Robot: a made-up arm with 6 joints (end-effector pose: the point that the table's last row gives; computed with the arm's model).
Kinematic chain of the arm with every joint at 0, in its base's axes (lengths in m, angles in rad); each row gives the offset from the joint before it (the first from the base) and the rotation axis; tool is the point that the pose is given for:
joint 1: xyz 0 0 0.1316 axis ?
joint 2: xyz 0 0.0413 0 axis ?
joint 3: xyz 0 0 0.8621 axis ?
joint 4: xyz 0 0 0.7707 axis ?
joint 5: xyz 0 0 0 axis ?
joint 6: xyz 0 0 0.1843 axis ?
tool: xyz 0 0 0
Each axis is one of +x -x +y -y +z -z.
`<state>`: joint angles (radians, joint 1 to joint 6).
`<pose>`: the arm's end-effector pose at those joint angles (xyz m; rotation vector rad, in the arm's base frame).
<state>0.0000 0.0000 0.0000 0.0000 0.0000 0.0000</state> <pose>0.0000 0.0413 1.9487 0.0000 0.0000 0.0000</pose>
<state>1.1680 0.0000 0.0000 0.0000 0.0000 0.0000</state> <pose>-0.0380 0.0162 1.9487 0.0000 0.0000 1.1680</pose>
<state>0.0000 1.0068 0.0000 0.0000 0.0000 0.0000</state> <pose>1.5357 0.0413 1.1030 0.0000 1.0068 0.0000</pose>
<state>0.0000 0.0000 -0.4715 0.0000 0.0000 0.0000</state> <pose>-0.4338 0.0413 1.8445 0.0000 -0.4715 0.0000</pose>
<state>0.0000 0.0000 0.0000 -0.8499 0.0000 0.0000</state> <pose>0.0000 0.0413 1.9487 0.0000 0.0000 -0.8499</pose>
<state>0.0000 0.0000 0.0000 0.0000 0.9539 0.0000</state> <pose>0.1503 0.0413 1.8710 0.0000 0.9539 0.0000</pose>
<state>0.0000 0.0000 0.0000 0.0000 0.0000 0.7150</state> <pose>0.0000 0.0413 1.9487 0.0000 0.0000 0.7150</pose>
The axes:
joint 1: +z
joint 2: +y
joint 3: +y
joint 4: +z
joint 5: +y
joint 6: +z

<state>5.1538 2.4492 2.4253 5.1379 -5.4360 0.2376</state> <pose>-0.2137 0.2546 -0.3316 0.5329 -1.1222 -1.2781</pose>
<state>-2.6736 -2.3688 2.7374 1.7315 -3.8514 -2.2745</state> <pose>0.4224 0.0344 0.1098 -1.4719 2.1638 -1.0746</pose>
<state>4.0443 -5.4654 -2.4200 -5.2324 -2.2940 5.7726</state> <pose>-0.0510 0.0622 0.6321 -1.2677 -1.6477 1.0231</pose>
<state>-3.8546 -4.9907 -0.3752 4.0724 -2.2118 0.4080</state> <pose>-1.1687 0.7994 0.7000 -0.7442 -2.7267 1.0686</pose>
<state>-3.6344 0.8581 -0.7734 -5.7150 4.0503 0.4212</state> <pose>-0.4986 0.3097 1.3607 -2.5800 0.4205 -1.3666</pose>
